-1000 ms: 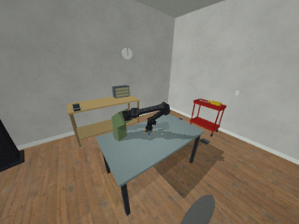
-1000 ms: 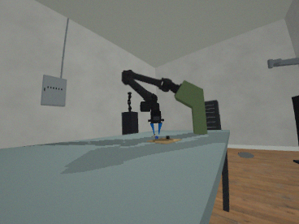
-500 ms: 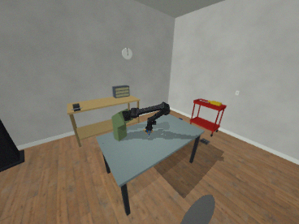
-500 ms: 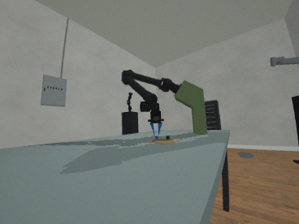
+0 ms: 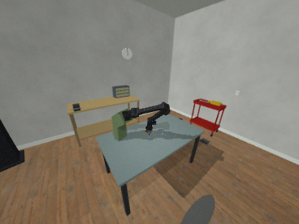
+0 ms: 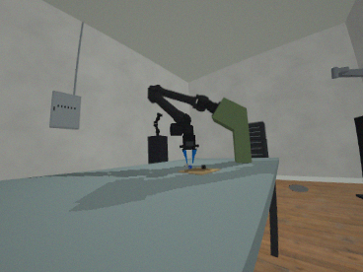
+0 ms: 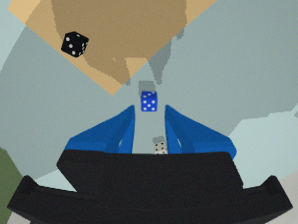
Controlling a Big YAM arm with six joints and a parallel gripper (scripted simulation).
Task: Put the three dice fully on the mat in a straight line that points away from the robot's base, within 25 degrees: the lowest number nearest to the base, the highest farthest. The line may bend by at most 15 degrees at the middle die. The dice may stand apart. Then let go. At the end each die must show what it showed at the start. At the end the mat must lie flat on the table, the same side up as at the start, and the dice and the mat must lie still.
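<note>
Now: hand 30 mm above the blue die. Also, from my hand: black die 30 mm ahead, 80 mm to the left, 20 mm below; then white die 70 mm behind, 50 mm to the right, 30 mm below; then tan mat 80 mm ahead, 80 mm to the left, 30 mm below.
</note>
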